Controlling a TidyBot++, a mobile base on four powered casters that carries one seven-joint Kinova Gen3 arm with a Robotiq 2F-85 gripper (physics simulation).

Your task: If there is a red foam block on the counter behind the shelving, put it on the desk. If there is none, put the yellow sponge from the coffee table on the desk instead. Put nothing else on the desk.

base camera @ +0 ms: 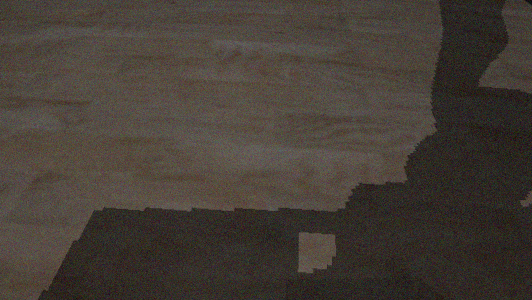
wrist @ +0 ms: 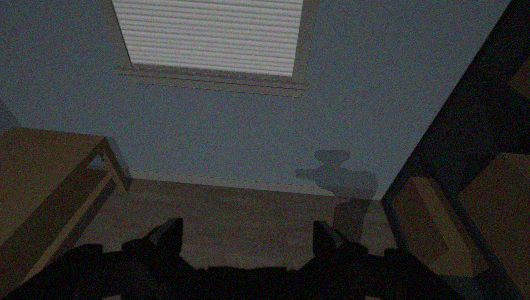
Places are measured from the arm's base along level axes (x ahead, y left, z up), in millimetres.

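Where they show: gripper, fingertip midpoint: (wrist: 248,234).
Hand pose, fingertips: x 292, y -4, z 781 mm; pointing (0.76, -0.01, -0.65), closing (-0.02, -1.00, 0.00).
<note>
After its pixels a point has its place.
My gripper (wrist: 248,234) @(x 292, y -4, z 781 mm) is open and empty in the wrist view, its two dark fingers wide apart over the floor. The coffee table (wrist: 45,170) @(x 995, y 965, z 53 mm) stands at the left of the wrist view, cut off by the frame's edge; no yellow sponge shows on the part of its top in view. The dark shelving (wrist: 492,255) @(x 547, y -893, z 137 mm) stands at the right, beyond the right finger. The counter, the desk and a red foam block do not show in either view.
Brown boxes (wrist: 420,220) @(x 857, y -935, z -140 mm) (wrist: 505,200) @(x 671, y -917, z 300 mm) sit in the shelving. A blue wall (wrist: 225,135) @(x 1289, y 139, z 62 mm) with a blind-covered window (wrist: 210,37) @(x 1287, y 176, z 601 mm) stands ahead. Wooden floor (base camera: 200,100) @(x 555, y 108, z -397 mm) (wrist: 240,215) @(x 1044, y 44, z -397 mm) lies between table and shelving. Dark shadows cross the floor in the base view.
</note>
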